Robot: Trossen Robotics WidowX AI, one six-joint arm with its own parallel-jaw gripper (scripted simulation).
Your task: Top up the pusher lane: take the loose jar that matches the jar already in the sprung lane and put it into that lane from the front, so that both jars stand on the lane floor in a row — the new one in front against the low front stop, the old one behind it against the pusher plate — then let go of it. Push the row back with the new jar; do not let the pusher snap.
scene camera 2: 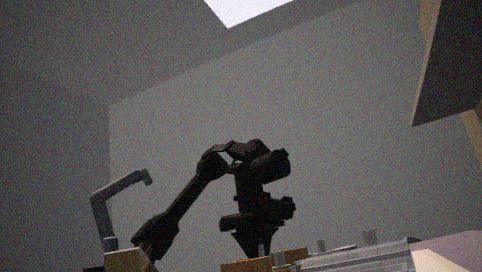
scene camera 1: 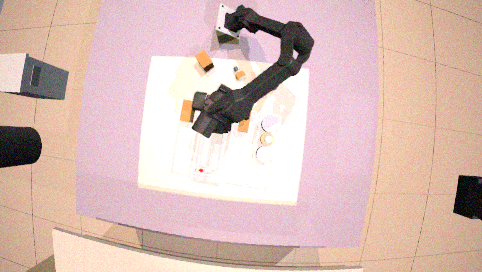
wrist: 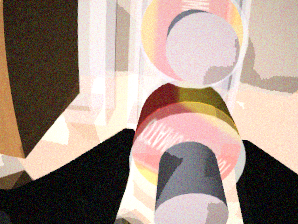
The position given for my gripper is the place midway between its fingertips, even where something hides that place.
In view: my gripper (wrist: pixel 186 144) and a clear lane (scene camera 1: pixel 204 149).
